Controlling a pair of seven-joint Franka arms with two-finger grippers.
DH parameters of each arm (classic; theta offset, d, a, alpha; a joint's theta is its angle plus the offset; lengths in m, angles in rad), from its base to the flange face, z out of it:
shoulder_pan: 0 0.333 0 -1.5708
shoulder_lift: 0 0 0 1.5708
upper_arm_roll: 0 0.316 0.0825 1.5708
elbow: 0 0 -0.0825 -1.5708
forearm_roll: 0 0.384 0 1.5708
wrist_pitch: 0 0 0.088 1.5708
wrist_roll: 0 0.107 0 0
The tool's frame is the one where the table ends.
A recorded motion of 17 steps. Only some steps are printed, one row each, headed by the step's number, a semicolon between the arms.
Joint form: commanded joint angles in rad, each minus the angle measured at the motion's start. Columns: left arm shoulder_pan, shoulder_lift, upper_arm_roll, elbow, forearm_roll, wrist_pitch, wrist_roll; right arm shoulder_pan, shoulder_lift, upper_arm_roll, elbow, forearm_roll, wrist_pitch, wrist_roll.
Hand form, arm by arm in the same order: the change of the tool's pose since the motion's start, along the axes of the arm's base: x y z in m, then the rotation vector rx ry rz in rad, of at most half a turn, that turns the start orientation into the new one. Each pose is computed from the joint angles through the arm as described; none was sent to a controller.
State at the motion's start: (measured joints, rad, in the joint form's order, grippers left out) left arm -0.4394 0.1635 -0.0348 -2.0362 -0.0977 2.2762 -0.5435; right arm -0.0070 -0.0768 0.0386 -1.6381 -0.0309 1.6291 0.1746
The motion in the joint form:
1: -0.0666 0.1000 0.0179 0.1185 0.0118 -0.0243 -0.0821; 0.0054 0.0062 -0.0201 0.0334 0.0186 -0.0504 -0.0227
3: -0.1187 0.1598 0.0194 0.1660 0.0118 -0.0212 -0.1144; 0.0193 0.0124 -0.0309 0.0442 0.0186 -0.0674 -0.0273
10: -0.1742 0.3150 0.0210 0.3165 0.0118 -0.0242 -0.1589; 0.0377 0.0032 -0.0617 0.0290 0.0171 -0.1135 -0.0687
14: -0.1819 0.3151 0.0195 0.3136 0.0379 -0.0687 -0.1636; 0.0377 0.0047 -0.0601 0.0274 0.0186 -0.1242 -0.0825
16: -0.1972 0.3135 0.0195 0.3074 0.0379 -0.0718 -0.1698; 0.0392 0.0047 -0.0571 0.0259 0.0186 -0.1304 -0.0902
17: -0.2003 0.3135 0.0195 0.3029 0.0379 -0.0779 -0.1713; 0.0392 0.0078 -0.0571 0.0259 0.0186 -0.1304 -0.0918
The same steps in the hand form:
1: 0.0135 -0.0408 -0.0087 0.0086 0.0088 0.0244; -0.0027 -0.0066 0.0078 0.0184 0.0241 0.0073
3: 0.0087 -0.0749 -0.0242 0.0127 0.0199 0.0063; -0.0025 -0.0052 0.0081 0.0188 0.0367 0.0147
10: 0.0208 -0.1254 -0.0575 0.0155 0.0312 -0.0029; -0.0103 -0.0127 0.0017 0.0184 0.0895 0.0427
14: 0.0130 -0.1268 -0.0629 0.0586 0.0587 -0.0251; -0.0111 -0.0116 -0.0007 0.0196 0.1036 0.0579
16: 0.0053 -0.1338 -0.0649 0.0636 0.0650 -0.0344; -0.0118 -0.0092 -0.0020 0.0192 0.1115 0.0700
17: 0.0025 -0.1344 -0.0675 0.0698 0.0736 -0.0365; -0.0109 -0.0092 -0.0036 0.0192 0.1147 0.0715

